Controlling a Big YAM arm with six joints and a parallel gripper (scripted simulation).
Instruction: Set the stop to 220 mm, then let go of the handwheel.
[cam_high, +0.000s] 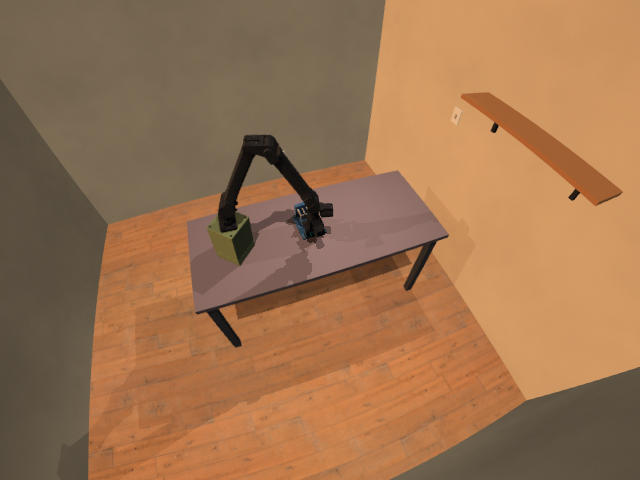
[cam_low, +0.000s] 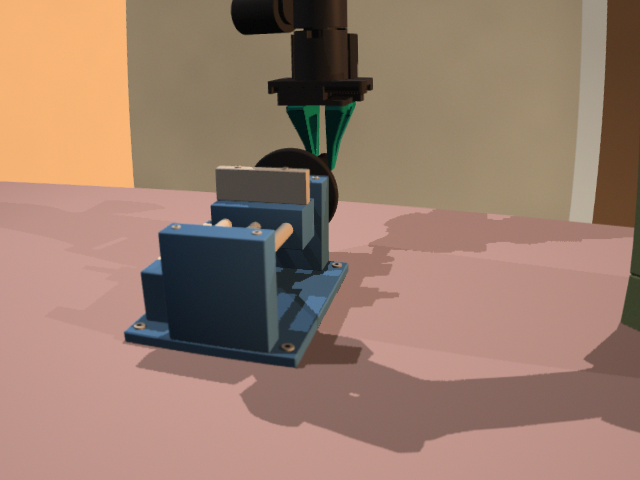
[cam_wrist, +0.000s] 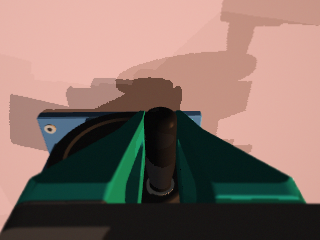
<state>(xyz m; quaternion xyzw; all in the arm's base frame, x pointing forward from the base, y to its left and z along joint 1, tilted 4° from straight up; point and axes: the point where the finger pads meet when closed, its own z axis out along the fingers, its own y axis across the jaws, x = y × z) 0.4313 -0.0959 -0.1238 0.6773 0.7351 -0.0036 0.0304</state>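
My gripper is now 2 cm short of the grey stop plate, 14 cm to the right of it and 1 cm above it. Round my hand: black crank handle 1 cm to the left.
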